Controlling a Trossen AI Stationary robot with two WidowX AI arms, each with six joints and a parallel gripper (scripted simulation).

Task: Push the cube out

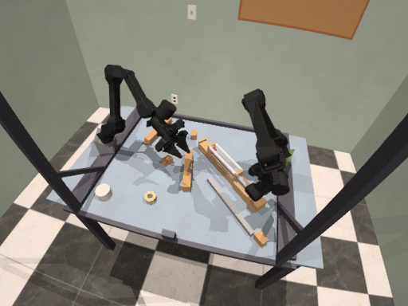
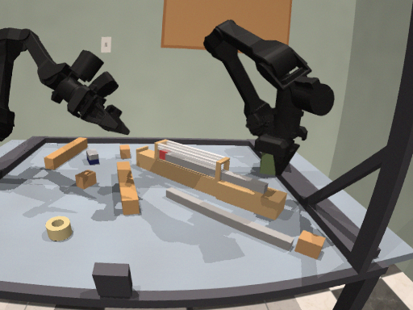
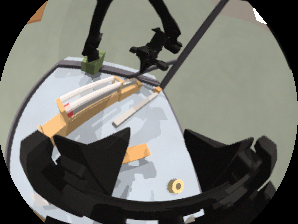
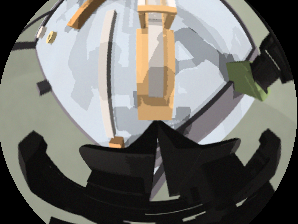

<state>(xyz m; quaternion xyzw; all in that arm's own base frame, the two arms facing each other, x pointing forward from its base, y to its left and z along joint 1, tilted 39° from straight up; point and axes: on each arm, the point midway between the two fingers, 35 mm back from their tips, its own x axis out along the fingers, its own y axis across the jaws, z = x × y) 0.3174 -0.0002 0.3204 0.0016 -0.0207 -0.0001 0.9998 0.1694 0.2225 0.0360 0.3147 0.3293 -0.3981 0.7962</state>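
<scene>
The red cube lies 260 mm ahead of my right hand, 210 mm to the left of it and 70 mm below it. Also, from my right hand: yellow ring (470 mm to the left, 120 mm below, 20 mm behind); then wooden channel (190 mm ahead, 160 mm to the left, 70 mm below); then long grey bar (120 mm to the left, 120 mm below, 10 mm behind).
</scene>
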